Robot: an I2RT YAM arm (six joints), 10 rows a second.
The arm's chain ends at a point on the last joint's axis. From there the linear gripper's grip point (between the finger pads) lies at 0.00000 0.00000 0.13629 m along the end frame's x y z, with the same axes.
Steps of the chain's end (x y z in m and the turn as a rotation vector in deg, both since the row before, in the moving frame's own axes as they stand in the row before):
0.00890, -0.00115, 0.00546, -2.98, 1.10, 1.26
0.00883, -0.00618, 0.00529, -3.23, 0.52, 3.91
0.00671, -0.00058, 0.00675, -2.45, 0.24, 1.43
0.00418, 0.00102, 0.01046, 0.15, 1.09, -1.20
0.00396, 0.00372, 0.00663, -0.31, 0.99, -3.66
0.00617, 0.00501, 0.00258, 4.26, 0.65, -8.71
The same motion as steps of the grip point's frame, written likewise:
0.01144, 0.00596, 0.00525, -2.98, 1.10, 1.26
0.00980, 0.00154, 0.00507, -3.23, 0.52, 3.91
0.00721, 0.00525, 0.00662, -2.45, 0.24, 1.43
0.00677, 0.00064, 0.01043, 0.15, 1.09, -1.20
0.00634, 0.00438, 0.00661, -0.31, 0.99, -3.66
0.00694, -0.00519, 0.00220, 4.26, 0.65, -8.71

